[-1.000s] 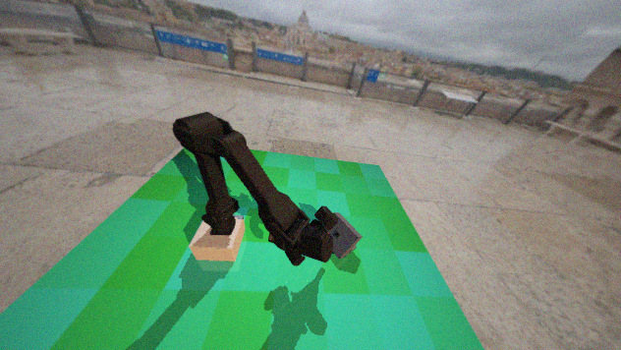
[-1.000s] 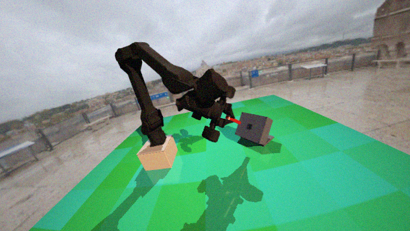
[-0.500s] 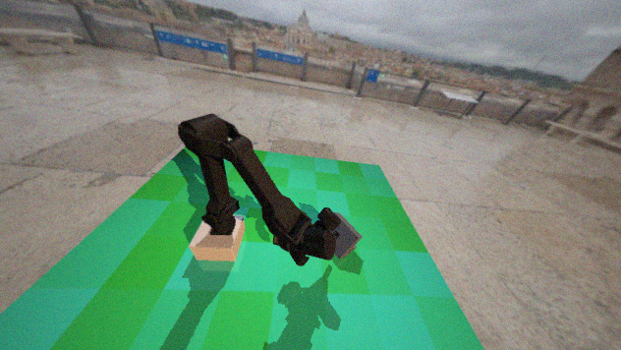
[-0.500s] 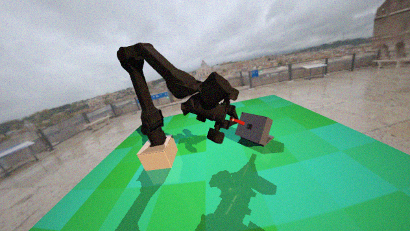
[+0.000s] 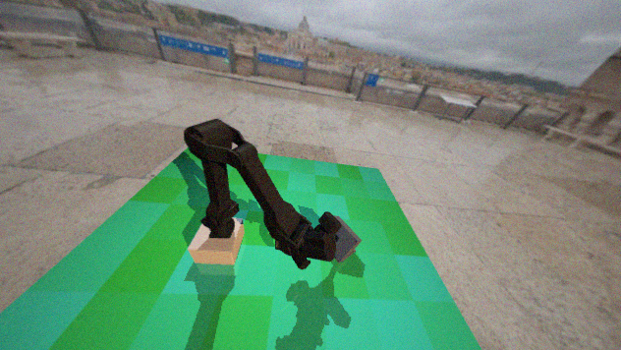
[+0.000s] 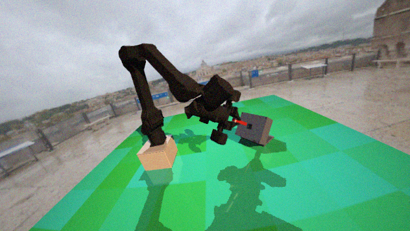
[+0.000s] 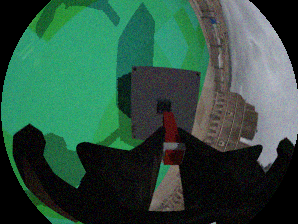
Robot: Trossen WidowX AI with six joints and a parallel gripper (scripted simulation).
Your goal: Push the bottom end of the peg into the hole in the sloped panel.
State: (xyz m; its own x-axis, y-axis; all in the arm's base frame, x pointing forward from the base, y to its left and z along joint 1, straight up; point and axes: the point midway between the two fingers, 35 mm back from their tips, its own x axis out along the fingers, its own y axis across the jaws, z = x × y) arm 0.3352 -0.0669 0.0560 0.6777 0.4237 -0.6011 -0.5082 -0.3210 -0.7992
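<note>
My gripper tip is now 70 mm short of the grey sloped panel, 40 mm to the right of it and 60 mm above it. The rest, counted from my gripper tip: red peg (10 mm behind, 10 mm to the right, 10 mm above).
</note>
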